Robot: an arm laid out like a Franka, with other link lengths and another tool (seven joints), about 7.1 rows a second.
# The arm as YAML. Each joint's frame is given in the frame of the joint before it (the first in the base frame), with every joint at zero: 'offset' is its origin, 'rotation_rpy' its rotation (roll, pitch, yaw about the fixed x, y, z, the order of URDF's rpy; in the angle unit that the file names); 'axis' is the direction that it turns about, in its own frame. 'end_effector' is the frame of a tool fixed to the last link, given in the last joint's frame.
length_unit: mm
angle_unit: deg
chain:
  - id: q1
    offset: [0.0, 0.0, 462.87]
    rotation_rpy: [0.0, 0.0, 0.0]
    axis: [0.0, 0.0, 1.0]
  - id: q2
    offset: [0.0, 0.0, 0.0]
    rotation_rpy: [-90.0, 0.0, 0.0]
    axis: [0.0, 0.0, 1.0]
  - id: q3
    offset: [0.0, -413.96, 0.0]
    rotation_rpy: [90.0, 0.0, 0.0]
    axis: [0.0, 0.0, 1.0]
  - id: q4
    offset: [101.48, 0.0, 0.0]
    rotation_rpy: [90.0, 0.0, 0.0]
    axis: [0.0, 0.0, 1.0]
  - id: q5
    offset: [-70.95, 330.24, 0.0]
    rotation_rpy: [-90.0, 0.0, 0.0]
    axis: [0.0, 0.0, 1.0]
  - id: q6
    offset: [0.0, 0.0, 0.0]
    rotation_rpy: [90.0, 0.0, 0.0]
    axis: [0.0, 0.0, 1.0]
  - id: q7
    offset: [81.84, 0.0, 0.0]
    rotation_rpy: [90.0, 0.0, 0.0]
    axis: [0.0, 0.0, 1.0]
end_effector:
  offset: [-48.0, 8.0, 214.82]
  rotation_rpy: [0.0, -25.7, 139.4]
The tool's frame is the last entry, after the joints.
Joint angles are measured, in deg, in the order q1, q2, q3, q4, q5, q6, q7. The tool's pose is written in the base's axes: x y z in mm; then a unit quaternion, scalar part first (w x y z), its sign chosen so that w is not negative. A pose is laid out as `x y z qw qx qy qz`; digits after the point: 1 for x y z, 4 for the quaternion.
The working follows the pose.
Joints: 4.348 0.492 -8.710 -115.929 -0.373 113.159 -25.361
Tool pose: 458.5 -63.9 575.9 0.1661 -0.4972 0.8421 0.1272
Where each joint sits with the arm in this pose, in the base's axes (m; each line is computed from the numbers above, not from the rounded line before):
q1: 0.0000 0.0000 0.4629
q2: 0.0000 0.0000 0.4629
q3: 0.0035 0.0003 0.8768
q4: 0.1047 -0.0074 0.8760
q5: 0.4311 -0.0325 0.7926
q6: 0.4311 -0.0325 0.7926
q7: 0.5126 -0.0385 0.7879
the tool: 0.4585 -0.0639 0.5759

